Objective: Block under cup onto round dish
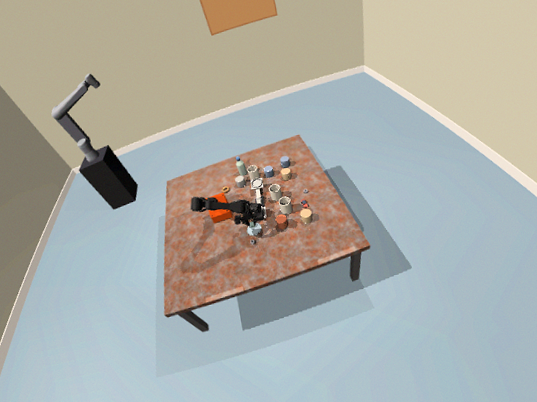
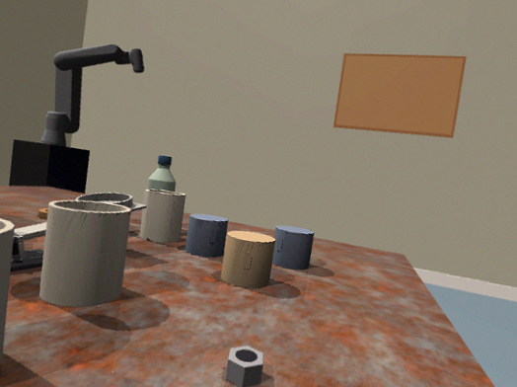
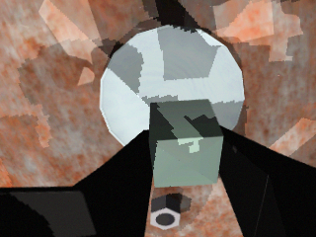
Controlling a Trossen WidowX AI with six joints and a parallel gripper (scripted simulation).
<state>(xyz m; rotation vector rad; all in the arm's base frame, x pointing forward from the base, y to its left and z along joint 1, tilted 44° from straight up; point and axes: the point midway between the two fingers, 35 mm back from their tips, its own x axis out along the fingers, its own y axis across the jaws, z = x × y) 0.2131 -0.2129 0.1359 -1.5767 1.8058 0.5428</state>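
Right now my gripper tip is 5 cm above the pale blue round dish. Also, from my gripper tip: bottle: 61 cm to the left, 6 cm above, 5 cm ahead.
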